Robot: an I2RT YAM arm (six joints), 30 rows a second.
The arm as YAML. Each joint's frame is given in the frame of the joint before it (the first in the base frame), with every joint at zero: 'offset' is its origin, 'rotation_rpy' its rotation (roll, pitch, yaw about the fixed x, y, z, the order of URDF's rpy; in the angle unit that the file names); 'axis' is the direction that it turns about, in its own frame. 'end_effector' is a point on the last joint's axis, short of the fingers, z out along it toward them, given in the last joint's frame.
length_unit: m
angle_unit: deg
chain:
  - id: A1
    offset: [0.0, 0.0, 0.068]
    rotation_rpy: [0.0, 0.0, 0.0]
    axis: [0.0, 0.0, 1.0]
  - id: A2
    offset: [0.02, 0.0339, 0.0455]
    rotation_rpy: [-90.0, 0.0, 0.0]
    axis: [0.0, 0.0, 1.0]
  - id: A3
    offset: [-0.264, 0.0, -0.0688]
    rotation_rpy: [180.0, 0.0, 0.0]
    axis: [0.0, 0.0, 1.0]
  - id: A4
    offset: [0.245, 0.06, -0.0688]
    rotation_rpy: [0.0, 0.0, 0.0]
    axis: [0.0, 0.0, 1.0]
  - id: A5
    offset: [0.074, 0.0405, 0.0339]
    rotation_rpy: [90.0, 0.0, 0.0]
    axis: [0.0, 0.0, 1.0]
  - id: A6
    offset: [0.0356, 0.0, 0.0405]
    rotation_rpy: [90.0, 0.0, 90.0]
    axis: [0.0, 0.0, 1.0]
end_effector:
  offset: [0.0, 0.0, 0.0]
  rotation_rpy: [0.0, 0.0, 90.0]
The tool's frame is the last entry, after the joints.
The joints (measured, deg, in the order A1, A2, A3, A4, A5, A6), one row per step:
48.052 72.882 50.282 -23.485 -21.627 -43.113
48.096 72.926 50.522 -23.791 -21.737 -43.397
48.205 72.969 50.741 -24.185 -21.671 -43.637
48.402 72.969 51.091 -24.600 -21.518 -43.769
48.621 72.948 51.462 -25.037 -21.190 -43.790
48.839 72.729 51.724 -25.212 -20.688 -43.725
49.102 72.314 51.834 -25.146 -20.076 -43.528
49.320 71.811 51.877 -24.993 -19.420 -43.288
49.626 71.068 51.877 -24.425 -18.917 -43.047
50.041 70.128 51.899 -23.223 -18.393 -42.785
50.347 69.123 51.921 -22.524 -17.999 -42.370
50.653 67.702 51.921 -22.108 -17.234 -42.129
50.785 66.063 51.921 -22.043 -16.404 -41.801
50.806 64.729 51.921 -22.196 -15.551 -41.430
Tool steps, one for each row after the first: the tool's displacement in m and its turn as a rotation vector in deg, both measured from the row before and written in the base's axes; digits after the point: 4 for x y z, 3 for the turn. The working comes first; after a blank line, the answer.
Tool pose at each row, in the base's axes (x y z in m, rotation vector in deg; the steps are taken from these numbers as rounded here):
0.1679 0.2065 0.2499 -103.387 86.796 28.022
0.1678 0.2068 0.2507 -103.703 86.523 28.052
0.1675 0.2071 0.2512 -104.067 86.407 27.943
0.1669 0.2077 0.2526 -104.326 86.235 27.803
0.1664 0.2083 0.2542 -104.479 86.215 27.516
0.1657 0.2086 0.2563 -104.329 86.073 27.014
0.1645 0.2086 0.2587 -103.926 85.841 26.436
0.1635 0.2083 0.2612 -103.372 85.622 25.802
0.1618 0.2082 0.2651 -102.543 84.773 25.335
0.1600 0.2084 0.2708 -101.240 83.192 24.846
0.1579 0.2077 0.2761 -100.032 82.143 24.607
0.1549 0.2055 0.2825 -98.741 81.024 23.878
0.1518 0.2019 0.2893 -97.296 80.271 23.077
0.1495 0.1984 0.2943 -96.042 80.066 22.280

-0.0001 0.0003 0.0008 -0.073 -0.074 0.311
-0.0003 0.0003 0.0005 -0.231 -0.064 0.224
-0.0006 0.0006 0.0014 -0.142 -0.135 0.181
-0.0005 0.0006 0.0016 -0.194 -0.164 0.007
-0.0007 0.0003 0.0021 0.000 -0.428 -0.172
-0.0012 0.0000 0.0024 0.190 -0.577 -0.296
-0.0010 -0.0003 0.0025 0.267 -0.636 -0.404
-0.0017 -0.0001 0.0039 0.814 -0.944 -0.213
-0.0018 0.0002 0.0057 1.479 -1.472 -0.139
-0.0021 -0.0007 0.0053 1.254 -0.989 -0.250
-0.0030 -0.0022 0.0064 1.170 -1.355 -0.434
-0.0031 -0.0036 0.0068 1.088 -1.211 -0.720
-0.0023 -0.0035 0.0050 0.706 -0.842 -0.880

